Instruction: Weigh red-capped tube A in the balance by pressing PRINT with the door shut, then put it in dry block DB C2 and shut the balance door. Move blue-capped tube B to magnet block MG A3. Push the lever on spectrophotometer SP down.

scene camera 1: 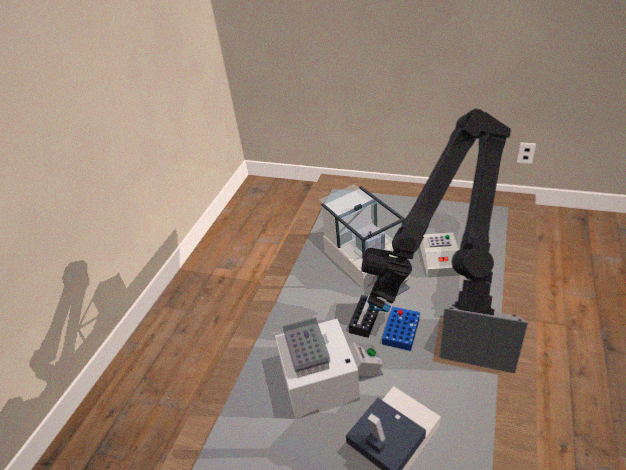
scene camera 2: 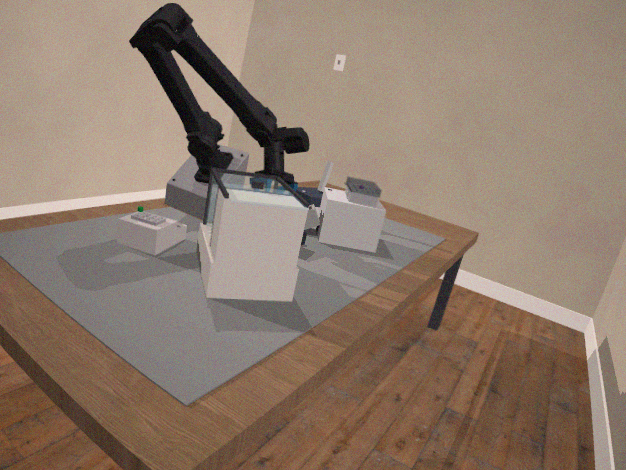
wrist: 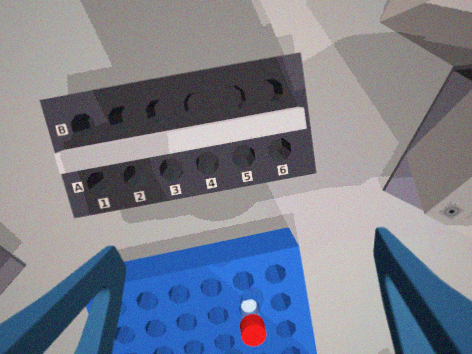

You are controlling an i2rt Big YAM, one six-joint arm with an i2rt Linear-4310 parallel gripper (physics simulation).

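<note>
My gripper (scene camera 1: 380,306) (wrist: 240,248) is open and empty above the blue rack (scene camera 1: 399,328) (wrist: 210,260). Red-capped tube A (scene camera 1: 400,312) (wrist: 253,331) stands in that rack, between the fingers' lines in the wrist view but below them. Blue-capped tube B cannot be made out. The black magnet block (scene camera 1: 360,328) (wrist: 192,192) has empty holes and a pale bar. The balance (scene camera 1: 343,252) (scene camera 2: 255,252) has its top glass panel slid back, as far as shows. The grey dry block (scene camera 1: 306,349) (scene camera 2: 363,188) sits on a white unit. The spectrophotometer's lever (scene camera 1: 377,429) (scene camera 2: 325,176) stands up.
A white keypad box (scene camera 1: 438,252) (scene camera 2: 151,232) with a green button and red display stands beside the balance. A small white box (scene camera 1: 367,360) with a green button stands near the blue rack. The arm's grey base block (scene camera 1: 481,338) is at the right in scene camera 1.
</note>
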